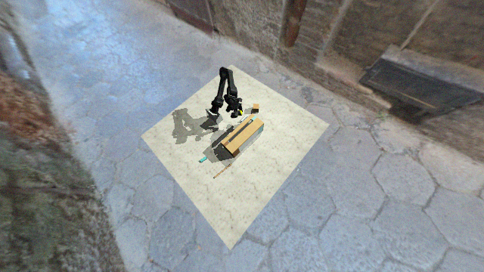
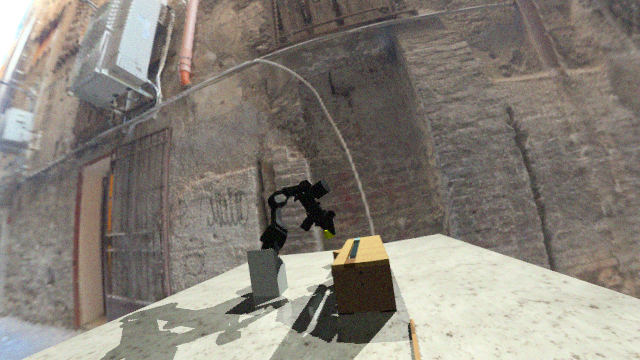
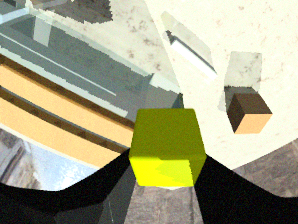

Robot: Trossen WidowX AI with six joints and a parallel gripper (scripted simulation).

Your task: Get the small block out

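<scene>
The yellow block is 1 cm to the right of my gripper tip, 1 cm behind it and 1 cm above it. Round my gripper tip: thin stick 43 cm to the right, 24 cm ahead, 17 cm below; then brown block 20 cm to the left, 14 cm below, 3 cm behind; then clear-fronted box 11 cm to the right, 11 cm below, 9 cm ahead.
</scene>
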